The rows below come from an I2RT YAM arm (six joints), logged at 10 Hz.
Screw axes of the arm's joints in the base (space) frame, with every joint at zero. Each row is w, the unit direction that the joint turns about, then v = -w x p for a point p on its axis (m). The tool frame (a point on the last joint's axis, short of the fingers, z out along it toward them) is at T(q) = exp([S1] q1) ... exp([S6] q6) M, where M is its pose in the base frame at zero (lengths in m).
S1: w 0 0 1 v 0 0 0
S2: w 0 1 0 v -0.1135 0 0.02
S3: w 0 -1 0 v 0.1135 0 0.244
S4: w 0 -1 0 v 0.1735 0 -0.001
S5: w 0 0 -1 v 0 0.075 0
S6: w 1 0 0 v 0 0.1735 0
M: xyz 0.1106 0 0.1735 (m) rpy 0 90 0 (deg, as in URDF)
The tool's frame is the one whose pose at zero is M.
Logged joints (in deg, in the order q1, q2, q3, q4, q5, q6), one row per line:
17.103 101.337 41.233 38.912 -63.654 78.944
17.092 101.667 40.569 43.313 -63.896 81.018
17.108 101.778 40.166 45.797 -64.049 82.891
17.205 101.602 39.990 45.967 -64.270 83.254
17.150 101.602 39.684 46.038 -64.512 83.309
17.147 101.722 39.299 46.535 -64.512 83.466
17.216 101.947 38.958 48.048 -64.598 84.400
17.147 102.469 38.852 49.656 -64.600 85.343
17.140 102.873 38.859 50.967 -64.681 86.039
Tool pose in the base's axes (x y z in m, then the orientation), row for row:
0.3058 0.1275 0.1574 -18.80 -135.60 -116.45
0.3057 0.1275 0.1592 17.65 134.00 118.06
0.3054 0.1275 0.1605 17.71 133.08 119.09
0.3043 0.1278 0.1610 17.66 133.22 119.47
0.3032 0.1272 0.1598 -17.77 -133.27 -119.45
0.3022 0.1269 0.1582 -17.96 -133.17 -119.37
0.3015 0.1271 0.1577 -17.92 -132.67 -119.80
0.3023 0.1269 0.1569 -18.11 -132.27 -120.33
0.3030 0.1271 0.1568 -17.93 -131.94 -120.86
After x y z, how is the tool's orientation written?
As a rotation vector, in degrees.
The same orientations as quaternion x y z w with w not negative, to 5 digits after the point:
-0.10460 -0.75448 -0.64793 0.00239
0.09835 0.74668 0.65786 0.00472
0.09868 0.74154 0.66359 0.00470
0.09821 0.74088 0.66441 0.00164
-0.09881 -0.74102 -0.66417 0.00133
-0.09992 -0.74091 -0.66413 0.00228
-0.09975 -0.73848 -0.66685 0.00305
-0.10076 -0.73594 -0.66950 0.00236
-0.09971 -0.73372 -0.67210 0.00153

